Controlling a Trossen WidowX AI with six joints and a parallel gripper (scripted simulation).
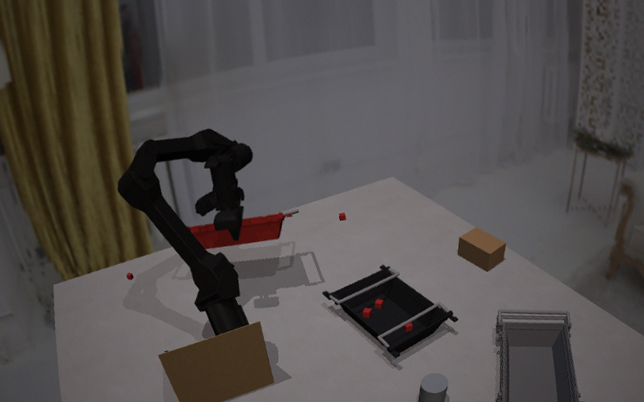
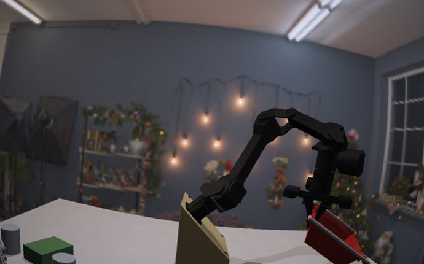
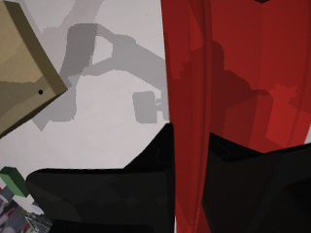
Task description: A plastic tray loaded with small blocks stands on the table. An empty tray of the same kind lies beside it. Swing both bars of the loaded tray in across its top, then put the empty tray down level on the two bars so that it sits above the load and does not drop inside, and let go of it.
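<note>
Now: the red tray 30 mm ahead of my gripper tip and 70 mm to the left of it. From my gripper tip the other things lie so: tan box 590 mm ahead, 290 mm to the right, 140 mm below; then green block 10 mm ahead, 670 mm to the right, 150 mm below.
</note>
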